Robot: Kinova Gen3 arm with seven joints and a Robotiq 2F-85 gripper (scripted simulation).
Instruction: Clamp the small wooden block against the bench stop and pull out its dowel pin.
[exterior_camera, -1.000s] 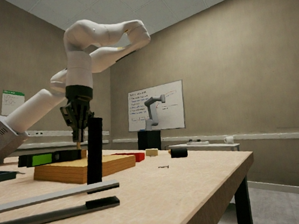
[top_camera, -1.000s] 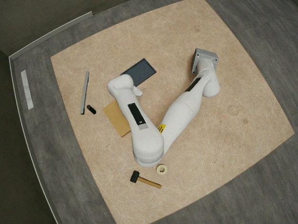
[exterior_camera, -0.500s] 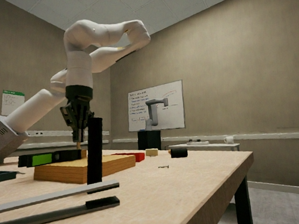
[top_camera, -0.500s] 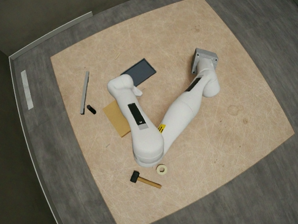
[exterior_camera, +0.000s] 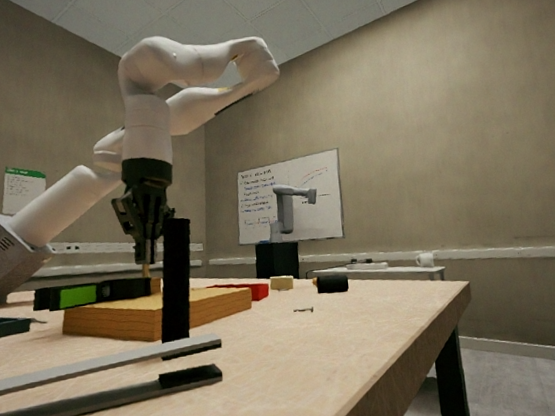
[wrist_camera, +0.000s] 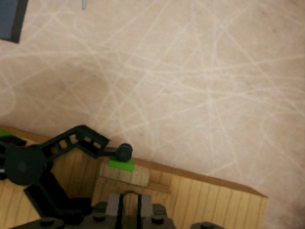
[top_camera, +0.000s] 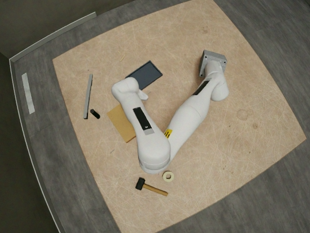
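The dowel pin lies 2 cm below my hand. From my hand the other things lie so: wooden bench board 5 cm ahead, 2 cm to the left, 7 cm below; small wooden block 5 cm below; red block 6 cm behind, 19 cm to the left, 9 cm below.
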